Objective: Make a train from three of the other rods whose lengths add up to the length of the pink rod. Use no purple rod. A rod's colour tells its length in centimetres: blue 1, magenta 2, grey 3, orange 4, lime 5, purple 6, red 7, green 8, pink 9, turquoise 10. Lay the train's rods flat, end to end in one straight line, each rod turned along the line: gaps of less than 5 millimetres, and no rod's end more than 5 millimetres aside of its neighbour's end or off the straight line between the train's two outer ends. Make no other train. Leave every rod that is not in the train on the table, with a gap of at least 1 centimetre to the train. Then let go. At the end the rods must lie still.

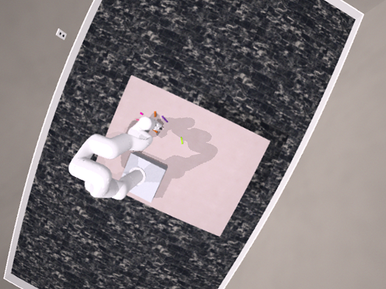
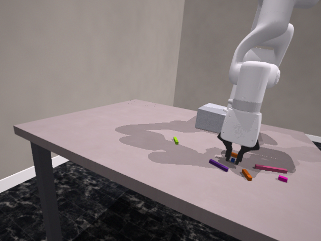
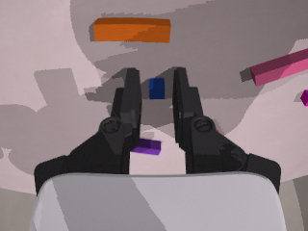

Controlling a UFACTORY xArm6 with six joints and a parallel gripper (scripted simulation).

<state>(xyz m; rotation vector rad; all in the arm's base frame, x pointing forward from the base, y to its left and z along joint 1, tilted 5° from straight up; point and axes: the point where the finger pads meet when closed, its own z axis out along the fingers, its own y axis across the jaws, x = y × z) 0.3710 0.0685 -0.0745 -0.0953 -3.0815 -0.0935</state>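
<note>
Now: hand 2 cm above the blue rod. The rest, counted from my hand: magenta rod: 14 cm to the left, 2 cm below, 2 cm ahead; purple rod: 6 cm ahead, 3 cm to the right, 2 cm below; pink rod: 11 cm to the left, 2 cm below, 2 cm behind.
</note>
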